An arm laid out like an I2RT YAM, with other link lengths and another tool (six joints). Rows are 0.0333 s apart.
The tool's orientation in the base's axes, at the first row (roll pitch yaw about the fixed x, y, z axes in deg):
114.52, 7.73, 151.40
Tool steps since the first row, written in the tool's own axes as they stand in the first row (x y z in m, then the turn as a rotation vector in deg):
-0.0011, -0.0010, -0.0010, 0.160, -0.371, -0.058
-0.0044, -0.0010, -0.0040, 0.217, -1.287, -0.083
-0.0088, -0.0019, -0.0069, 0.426, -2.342, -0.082
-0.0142, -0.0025, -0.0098, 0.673, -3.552, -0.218
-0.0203, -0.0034, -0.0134, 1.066, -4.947, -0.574
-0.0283, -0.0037, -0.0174, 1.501, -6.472, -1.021
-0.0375, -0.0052, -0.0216, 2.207, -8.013, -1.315
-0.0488, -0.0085, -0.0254, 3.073, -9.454, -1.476
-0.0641, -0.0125, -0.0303, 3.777, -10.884, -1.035
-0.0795, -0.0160, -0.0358, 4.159, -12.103, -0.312
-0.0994, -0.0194, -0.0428, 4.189, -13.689, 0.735
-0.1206, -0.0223, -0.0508, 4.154, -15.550, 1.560
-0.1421, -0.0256, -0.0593, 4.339, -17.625, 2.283
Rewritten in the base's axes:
0.0004, -0.0017, -0.0003, -0.201, -0.126, -0.332
0.0018, -0.0056, 0.0013, -0.346, -0.505, -1.155
0.0041, -0.0103, 0.0023, -0.624, -0.852, -2.135
0.0074, -0.0154, 0.0037, -1.015, -1.351, -3.203
0.0109, -0.0214, 0.0052, -1.657, -2.030, -4.367
0.0159, -0.0284, 0.0076, -2.391, -2.814, -5.617
0.0217, -0.0367, 0.0092, -3.288, -3.358, -6.980
0.0294, -0.0464, 0.0093, -4.251, -3.681, -8.330
0.0399, -0.0591, 0.0098, -4.780, -3.611, -9.895
0.0504, -0.0721, 0.0110, -4.874, -3.387, -11.343
0.0640, -0.0884, 0.0135, -4.537, -3.235, -13.207
0.0783, -0.1059, 0.0170, -4.277, -3.402, -15.219
0.0926, -0.1240, 0.0204, -4.277, -3.634, -17.412

